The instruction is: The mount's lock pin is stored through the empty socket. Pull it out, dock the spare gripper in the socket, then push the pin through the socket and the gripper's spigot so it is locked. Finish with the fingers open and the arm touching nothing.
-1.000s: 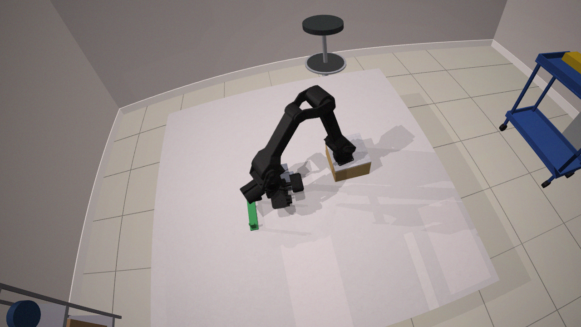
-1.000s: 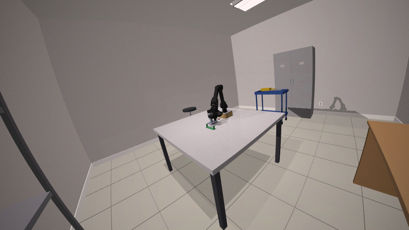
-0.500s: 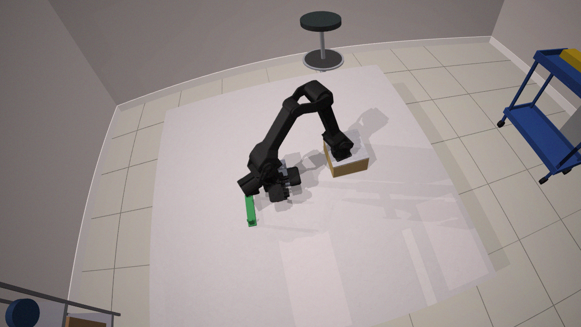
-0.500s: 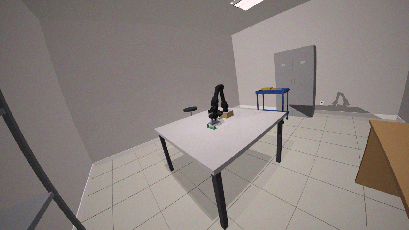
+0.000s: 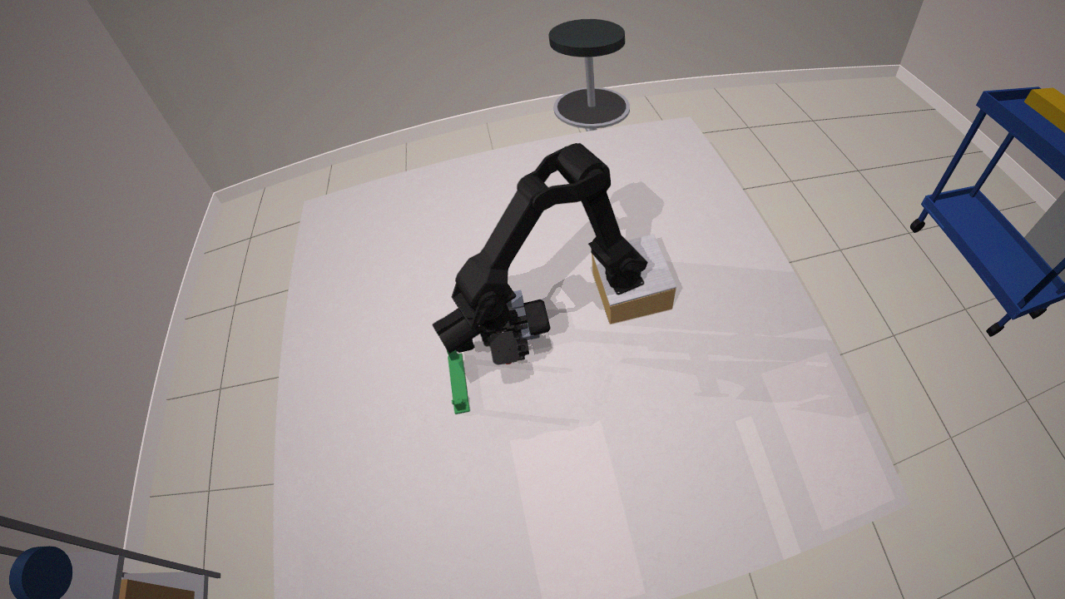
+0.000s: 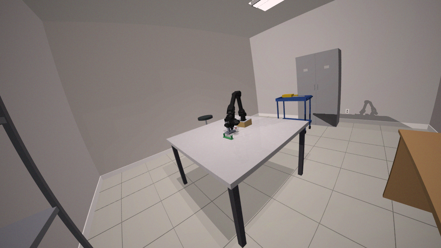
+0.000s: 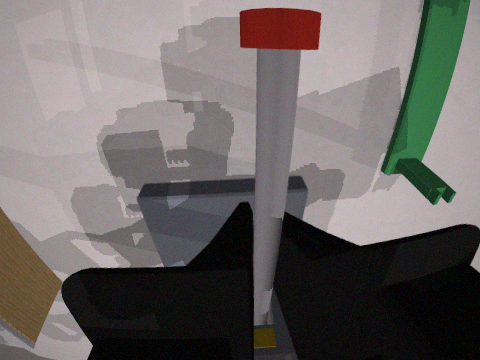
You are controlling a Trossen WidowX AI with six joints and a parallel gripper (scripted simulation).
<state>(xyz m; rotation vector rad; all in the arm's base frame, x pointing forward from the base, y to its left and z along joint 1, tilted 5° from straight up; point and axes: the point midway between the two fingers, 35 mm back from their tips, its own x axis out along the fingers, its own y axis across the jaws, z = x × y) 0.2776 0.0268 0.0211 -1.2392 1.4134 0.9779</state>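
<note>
The grey mount lies 20 mm behind my gripper tip, 50 mm to the right of it and 10 mm above it. Also, from my gripper tip: green pin rest 130 mm ahead, 40 mm to the left, 20 mm below; spare gripper 10 mm behind, 50 mm to the right, 80 mm above.
</note>
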